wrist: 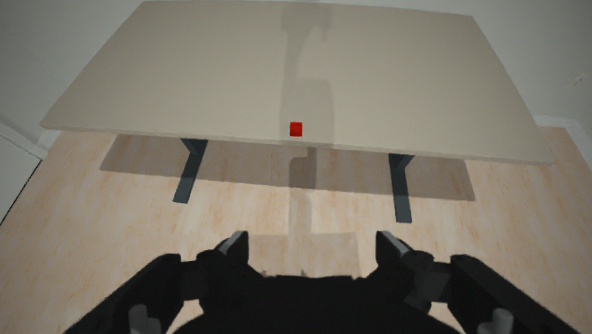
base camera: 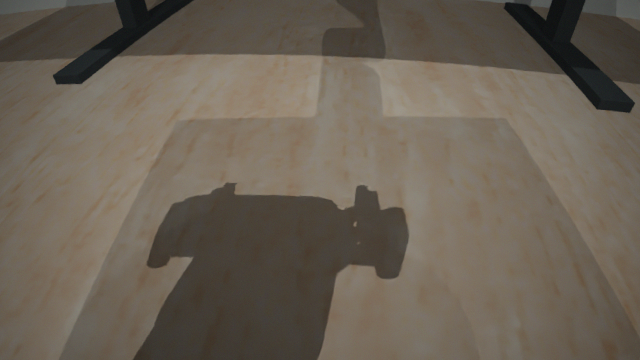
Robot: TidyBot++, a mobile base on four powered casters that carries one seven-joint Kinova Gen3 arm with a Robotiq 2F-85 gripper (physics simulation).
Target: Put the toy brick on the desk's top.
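Frame: origin at the arm's base, x back, y left, z down, level; centimetres.
Seen in the pictures: gripper, fingertip midpoint: (wrist: 311, 245).
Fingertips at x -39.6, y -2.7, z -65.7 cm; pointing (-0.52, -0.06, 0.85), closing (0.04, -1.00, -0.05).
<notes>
A point is followed by its place in that frame.
The red toy brick (wrist: 296, 129) {z -34.3, x -74.6, y -2.6 cm} rests on the desk's top (wrist: 400, 85) {z -32.3, x -93.3, y -36.2 cm}, close to its front edge and near the middle of its width, in the wrist view. My gripper (wrist: 311, 245) {z -65.7, x -39.6, y -2.7 cm} is open, with nothing between its fingers. It is apart from the brick, back from the desk's front edge, with the brick beyond the fingertips. The brick and the desk's top do not show in the base camera view.
The desk's dark left leg (base camera: 107, 52) (wrist: 189, 175) and right leg (base camera: 575, 72) {z 37.5, x -81.8, y -58.0 cm} (wrist: 401, 192) stand on the wooden floor (base camera: 75, 125) {z 39.7, x -64.3, y 49.7 cm} (wrist: 125, 210) {z 39.7, x -79.0, y 95.4 cm}. A pale wall (wrist: 540, 45) {z -18.6, x -142.1, y -132.8 cm} stands behind the desk. Shadows of the arm and base fall on the floor.
</notes>
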